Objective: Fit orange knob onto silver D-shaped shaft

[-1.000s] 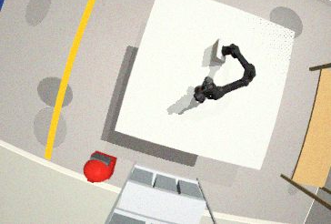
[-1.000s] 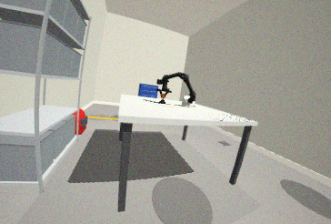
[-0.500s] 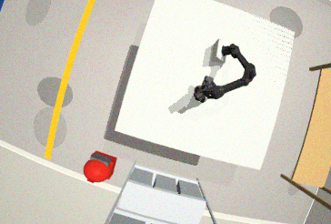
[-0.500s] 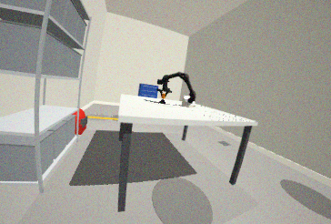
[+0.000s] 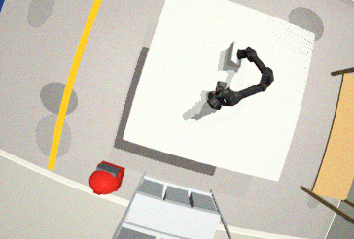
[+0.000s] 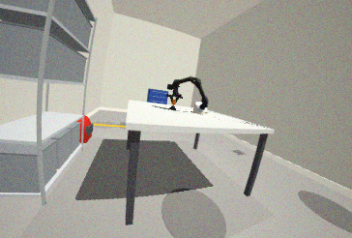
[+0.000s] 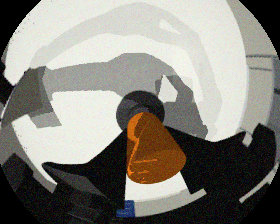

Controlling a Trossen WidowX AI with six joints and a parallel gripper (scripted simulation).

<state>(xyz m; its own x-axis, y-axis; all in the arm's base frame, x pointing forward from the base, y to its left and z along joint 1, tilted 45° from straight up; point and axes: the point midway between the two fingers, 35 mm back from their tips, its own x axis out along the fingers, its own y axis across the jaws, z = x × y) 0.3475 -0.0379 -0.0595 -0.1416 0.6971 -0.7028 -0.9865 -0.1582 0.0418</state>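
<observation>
Now: the orange knob 3 cm above my gripper tip. The rest, counted from my gripper tip: dark round pedestal: 4 cm below.
</observation>
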